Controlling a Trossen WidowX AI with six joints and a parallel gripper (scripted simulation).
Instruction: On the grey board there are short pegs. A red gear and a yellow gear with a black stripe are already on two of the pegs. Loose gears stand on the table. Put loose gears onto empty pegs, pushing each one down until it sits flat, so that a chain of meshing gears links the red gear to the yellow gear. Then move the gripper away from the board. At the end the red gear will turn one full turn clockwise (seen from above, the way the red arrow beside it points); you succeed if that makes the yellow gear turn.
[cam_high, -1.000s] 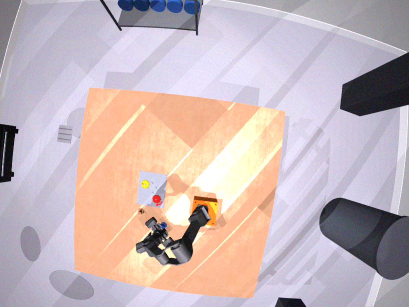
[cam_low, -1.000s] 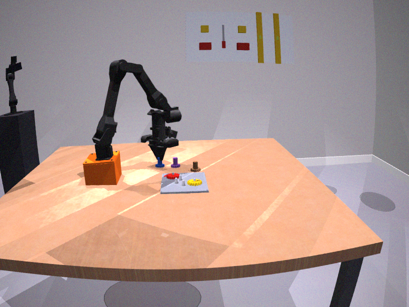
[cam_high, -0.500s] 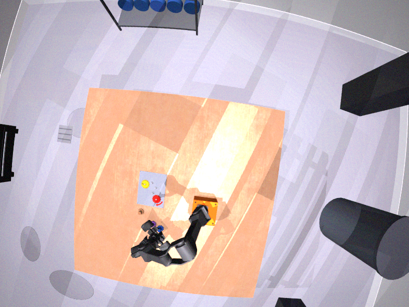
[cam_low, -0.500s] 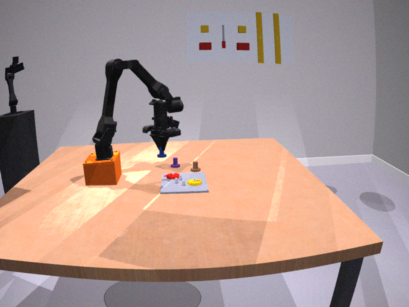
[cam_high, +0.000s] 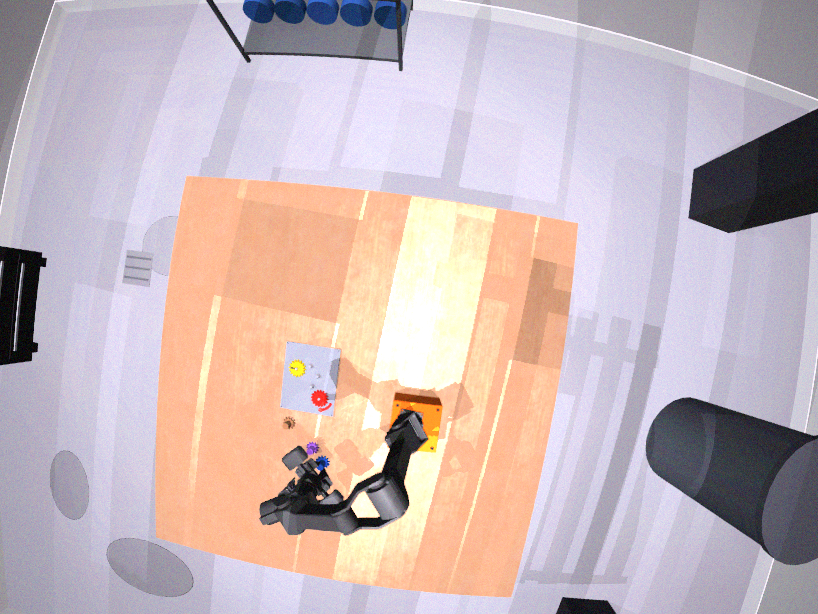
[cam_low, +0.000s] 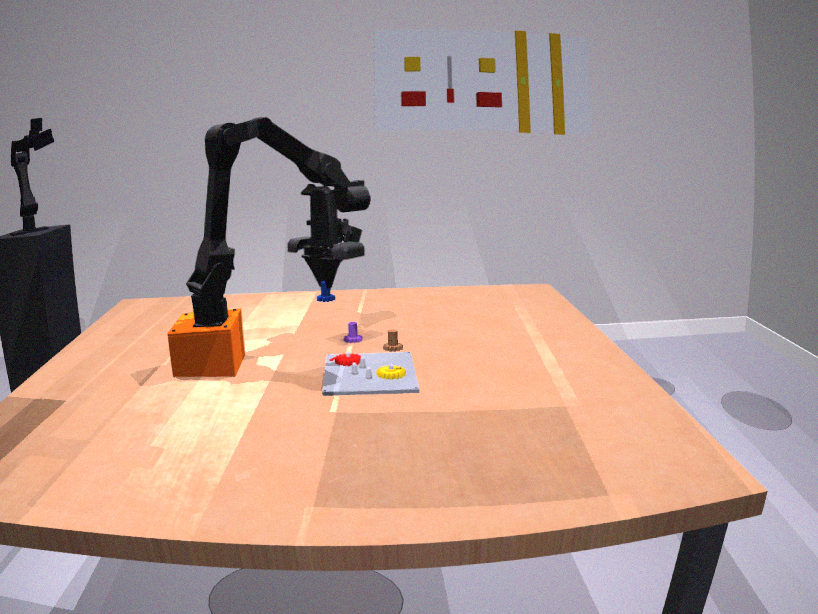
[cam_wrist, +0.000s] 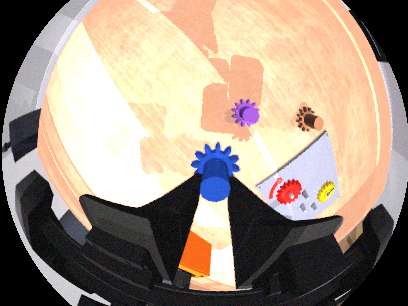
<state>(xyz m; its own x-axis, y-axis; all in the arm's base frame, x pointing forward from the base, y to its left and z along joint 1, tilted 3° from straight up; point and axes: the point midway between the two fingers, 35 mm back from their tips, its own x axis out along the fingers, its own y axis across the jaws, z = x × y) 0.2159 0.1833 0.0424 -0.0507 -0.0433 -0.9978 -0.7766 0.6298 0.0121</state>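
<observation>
The red gear is 16 cm to the right of my gripper tip, 10 cm below it and 6 cm ahead of it. Round my gripper tip: purple gear: 10 cm below, 5 cm ahead, 1 cm to the left; blue gear: 1 cm below; red arrow: 13 cm to the right, 11 cm below, 4 cm ahead.
</observation>
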